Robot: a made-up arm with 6 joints.
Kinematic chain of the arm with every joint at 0, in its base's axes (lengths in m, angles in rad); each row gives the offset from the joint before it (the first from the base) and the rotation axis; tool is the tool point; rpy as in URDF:
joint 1: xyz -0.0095 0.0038 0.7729 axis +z
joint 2: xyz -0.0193 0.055 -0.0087 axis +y
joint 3: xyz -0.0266 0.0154 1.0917 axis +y
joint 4: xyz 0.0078 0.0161 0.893 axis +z
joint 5: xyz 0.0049 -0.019 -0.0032 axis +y
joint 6: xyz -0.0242 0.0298 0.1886 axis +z
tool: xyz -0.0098 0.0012 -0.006 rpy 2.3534 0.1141 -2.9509
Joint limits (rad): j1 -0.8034..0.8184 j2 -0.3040..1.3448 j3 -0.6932..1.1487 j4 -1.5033..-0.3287 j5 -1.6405..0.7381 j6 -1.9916..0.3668
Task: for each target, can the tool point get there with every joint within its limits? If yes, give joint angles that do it. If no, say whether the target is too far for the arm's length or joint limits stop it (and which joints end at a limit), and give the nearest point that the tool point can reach.
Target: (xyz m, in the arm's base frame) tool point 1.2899 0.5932 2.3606
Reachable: yes | joints 0.3211 0.6900 0.1268 -0.9754 -0.2090 -0.4985
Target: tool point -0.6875 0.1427 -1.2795
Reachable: no: joint limits stop it (at a limit: joint 1, joint 2, joint 3, joint 4, joint 5, joint 6) | nearest point 1.0125 1.1952 0.1340 | short by 2.449 m
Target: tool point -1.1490 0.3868 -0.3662
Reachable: no: joint limits stop it (at a limit: joint 1, joint 2, joint 3, joint 4, joint 5) | nearest point 0.8503 1.3070 0.3472 | short by 2.314 m
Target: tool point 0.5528 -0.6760 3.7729
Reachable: no: too far | nearest point 0.4497 -0.3881 2.8398 | short by 0.982 m
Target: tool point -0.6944 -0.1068 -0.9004
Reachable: no: joint limits stop it (at a limit: joint 1, joint 2, joint 3, joint 5, joint 6) | nearest point 1.1204 -1.0884 0.1358 | short by 2.309 m
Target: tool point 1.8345 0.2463 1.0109
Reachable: yes | joints 0.0172 1.0661 0.9225 -0.7468 -1.0139 -1.7858
